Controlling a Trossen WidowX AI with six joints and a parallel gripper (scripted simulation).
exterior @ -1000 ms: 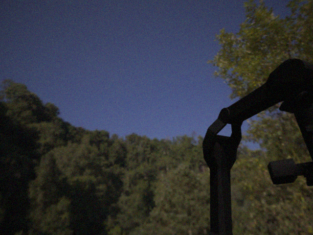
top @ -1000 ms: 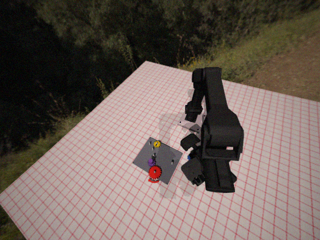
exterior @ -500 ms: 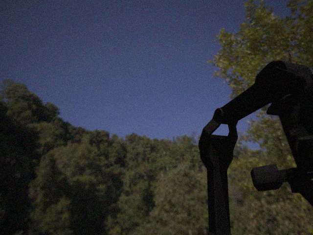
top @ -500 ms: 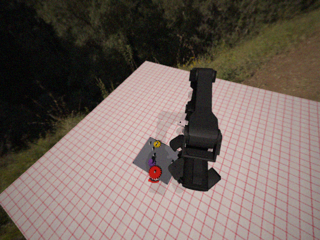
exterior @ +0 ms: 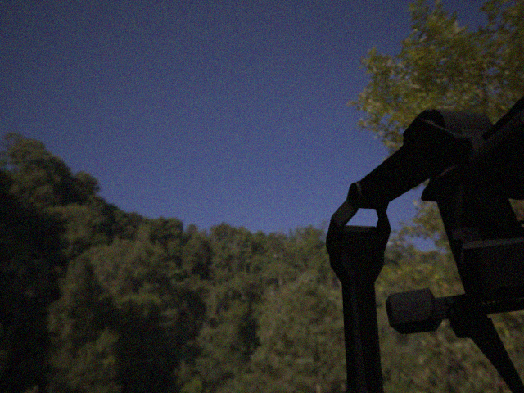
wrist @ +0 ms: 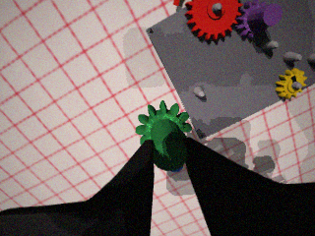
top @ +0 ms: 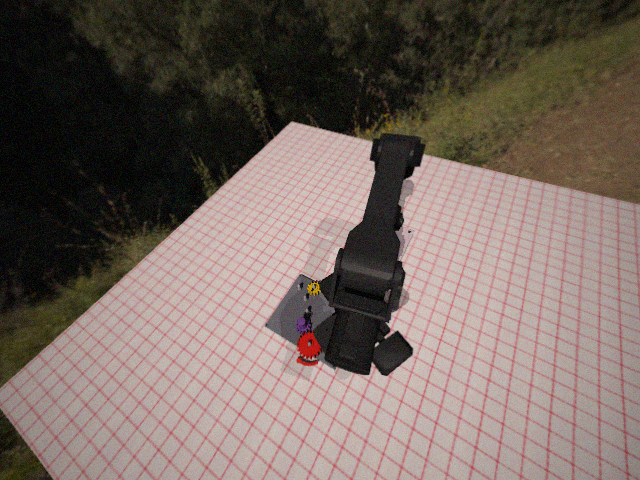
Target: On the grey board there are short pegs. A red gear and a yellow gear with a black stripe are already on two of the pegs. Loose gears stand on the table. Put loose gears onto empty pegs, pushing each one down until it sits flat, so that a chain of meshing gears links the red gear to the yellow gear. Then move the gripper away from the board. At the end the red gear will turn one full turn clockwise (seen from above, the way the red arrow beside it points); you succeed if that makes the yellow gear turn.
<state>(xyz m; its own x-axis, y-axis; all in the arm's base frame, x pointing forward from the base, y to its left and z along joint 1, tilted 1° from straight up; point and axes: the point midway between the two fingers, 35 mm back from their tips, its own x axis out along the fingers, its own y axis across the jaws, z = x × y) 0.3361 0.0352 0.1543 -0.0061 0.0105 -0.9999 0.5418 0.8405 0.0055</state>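
Right now the purple gear is 15 cm to the right of my gripper tip, 12 cm below it and 1 cm ahead of it. The rest, counted from my gripper tip: green gear (1 cm below); then blue gear (13 cm below, 10 cm behind, 3 cm to the left); then red gear (13 cm below, 11 cm to the right, 4 cm ahead).
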